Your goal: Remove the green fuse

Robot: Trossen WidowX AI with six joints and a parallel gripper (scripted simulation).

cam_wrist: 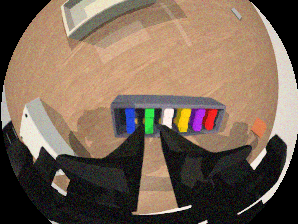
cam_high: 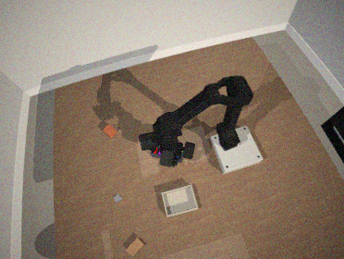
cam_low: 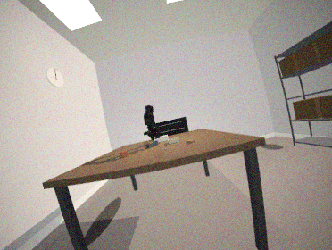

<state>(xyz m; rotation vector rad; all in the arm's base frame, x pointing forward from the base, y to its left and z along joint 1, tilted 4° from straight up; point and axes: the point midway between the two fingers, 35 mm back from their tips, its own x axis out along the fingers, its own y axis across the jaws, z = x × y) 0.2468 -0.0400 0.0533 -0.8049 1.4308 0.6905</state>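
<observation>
My gripper tip is now 3 cm above the green fuse. The rest, counted from my gripper tip: orange piece 25 cm ahead, 24 cm to the right, 3 cm below; small grey piece 30 cm ahead, 9 cm to the left, 5 cm below.
</observation>
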